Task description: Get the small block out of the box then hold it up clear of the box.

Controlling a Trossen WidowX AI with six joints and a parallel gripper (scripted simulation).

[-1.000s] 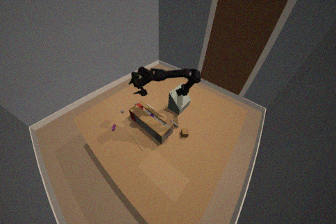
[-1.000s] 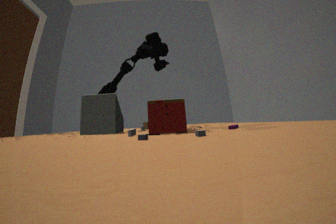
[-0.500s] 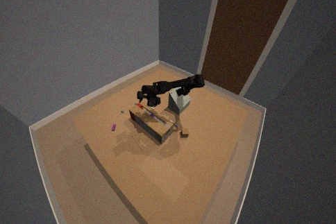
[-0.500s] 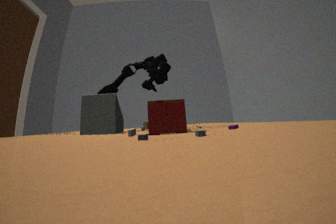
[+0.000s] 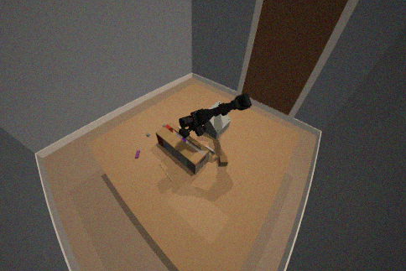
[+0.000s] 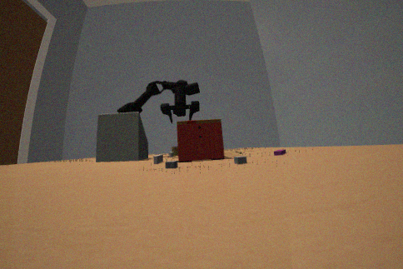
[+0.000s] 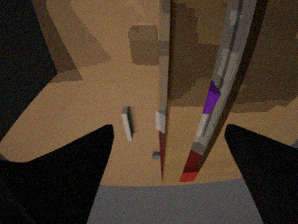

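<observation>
My gripper tip is 4 cm short of the long box and 10 cm above it. Round my gripper tip: thin rod: 26 cm ahead, 6 cm to the left, 16 cm below; then brown cube: 8 cm behind, 27 cm to the left, 13 cm below; then purple block: 5 cm ahead, 2 cm to the right, 7 cm below.
</observation>
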